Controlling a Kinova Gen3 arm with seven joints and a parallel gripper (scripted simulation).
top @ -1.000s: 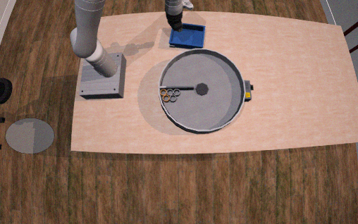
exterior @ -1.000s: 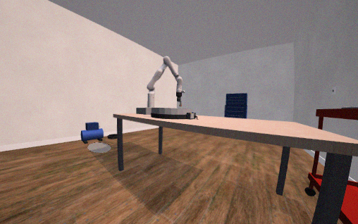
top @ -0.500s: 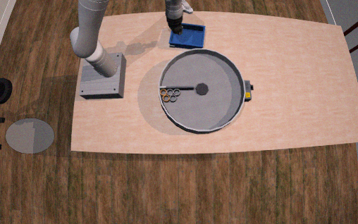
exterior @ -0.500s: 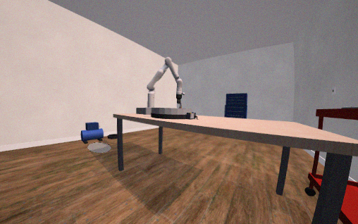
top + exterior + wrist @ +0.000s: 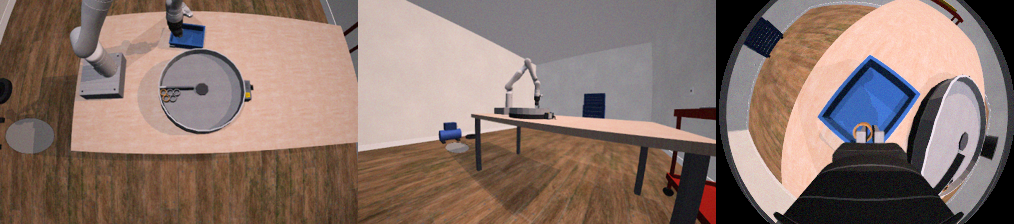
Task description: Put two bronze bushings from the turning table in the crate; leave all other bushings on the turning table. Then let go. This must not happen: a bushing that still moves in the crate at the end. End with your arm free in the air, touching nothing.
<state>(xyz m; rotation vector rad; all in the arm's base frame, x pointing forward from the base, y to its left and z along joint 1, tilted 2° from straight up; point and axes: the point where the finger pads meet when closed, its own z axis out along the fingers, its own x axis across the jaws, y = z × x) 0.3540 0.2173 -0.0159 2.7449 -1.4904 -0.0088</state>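
Now: the blue crate 40 mm ahead of my hand, 30 mm to the left of it and 60 mm below it. From my hand the other things lie so: grey turning table (120 mm ahead, 300 mm to the right, 40 mm below).
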